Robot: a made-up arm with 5 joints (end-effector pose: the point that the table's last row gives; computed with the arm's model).
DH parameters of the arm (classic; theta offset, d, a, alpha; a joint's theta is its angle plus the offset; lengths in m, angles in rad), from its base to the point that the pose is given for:
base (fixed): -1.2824 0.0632 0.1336 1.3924
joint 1: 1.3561 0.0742 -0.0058 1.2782
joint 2: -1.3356 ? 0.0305 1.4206
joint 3: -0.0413 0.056 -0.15 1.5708
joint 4: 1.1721 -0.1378 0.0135 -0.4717
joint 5: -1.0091 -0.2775 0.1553 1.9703
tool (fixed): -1.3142 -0.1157 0 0
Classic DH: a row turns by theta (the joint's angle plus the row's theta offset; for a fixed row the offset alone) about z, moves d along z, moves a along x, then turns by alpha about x.
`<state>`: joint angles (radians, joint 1 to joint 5).
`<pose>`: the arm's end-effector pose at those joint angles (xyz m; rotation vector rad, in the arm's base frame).
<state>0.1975 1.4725 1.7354 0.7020 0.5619</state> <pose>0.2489 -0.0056 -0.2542 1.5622 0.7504 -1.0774</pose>
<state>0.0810 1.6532 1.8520 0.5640 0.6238</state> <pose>0.2902 0.0398 -0.1780 1.8552 0.7382 -0.9814</pose>
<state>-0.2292 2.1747 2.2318 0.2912 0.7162</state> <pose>0.3483 0.0775 0.1087 2.6429 0.7297 -0.4649</pose>
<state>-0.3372 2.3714 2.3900 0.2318 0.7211</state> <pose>0.3343 0.0516 0.2239 2.8737 0.7152 -0.1569</pose>
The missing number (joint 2, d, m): -0.0215
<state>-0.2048 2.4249 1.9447 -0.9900 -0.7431</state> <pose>0.0238 0.0784 -0.1345 -0.9767 1.0517 1.1376</pose>
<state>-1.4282 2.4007 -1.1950 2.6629 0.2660</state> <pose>-0.4002 -0.2943 -0.2333 -0.1803 2.2538 -1.2175</pose>
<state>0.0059 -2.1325 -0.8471 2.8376 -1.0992</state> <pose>-0.1702 -0.6094 0.0832 1.4405 -1.7571 -1.1031</pose>
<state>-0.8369 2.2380 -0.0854 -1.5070 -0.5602</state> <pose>-0.2810 -0.1048 -0.1666 -0.0511 2.7501 0.2921</pose>
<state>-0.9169 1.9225 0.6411 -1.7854 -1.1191</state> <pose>-0.1282 0.1980 -0.1120 0.7405 2.3548 0.5462</pose>
